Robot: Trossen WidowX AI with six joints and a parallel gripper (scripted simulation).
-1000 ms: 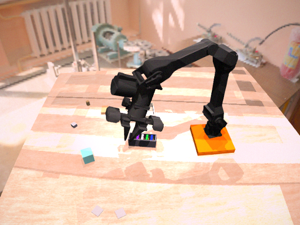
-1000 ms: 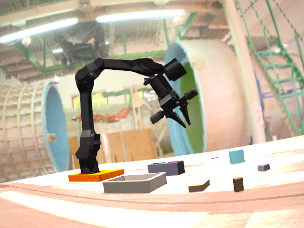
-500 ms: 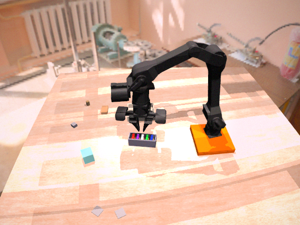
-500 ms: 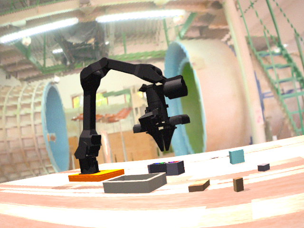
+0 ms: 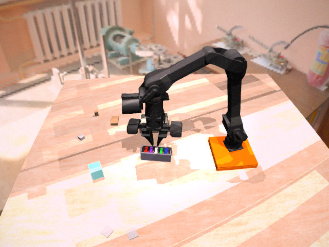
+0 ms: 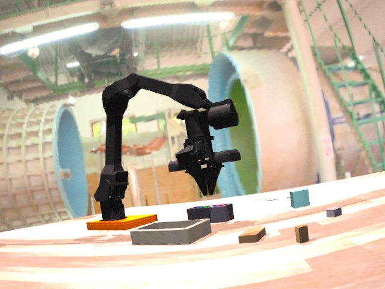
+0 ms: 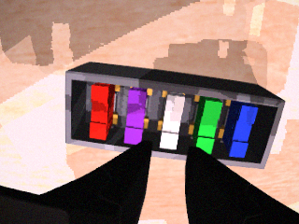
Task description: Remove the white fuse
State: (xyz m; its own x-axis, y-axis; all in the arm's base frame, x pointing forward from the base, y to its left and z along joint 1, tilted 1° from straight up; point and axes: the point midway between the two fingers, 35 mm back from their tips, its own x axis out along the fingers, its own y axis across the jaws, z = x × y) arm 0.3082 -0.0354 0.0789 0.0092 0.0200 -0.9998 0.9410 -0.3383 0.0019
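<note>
Right now the white fuse is 4 cm below my gripper tip. From my gripper tip the other things lie so: tray: 19 cm to the right, 6 cm below, 4 cm behind; then tan block: 26 cm to the right, 14 cm ahead, 6 cm below; then small grey cube: 29 cm ahead, 18 cm to the right, 6 cm below.
</note>
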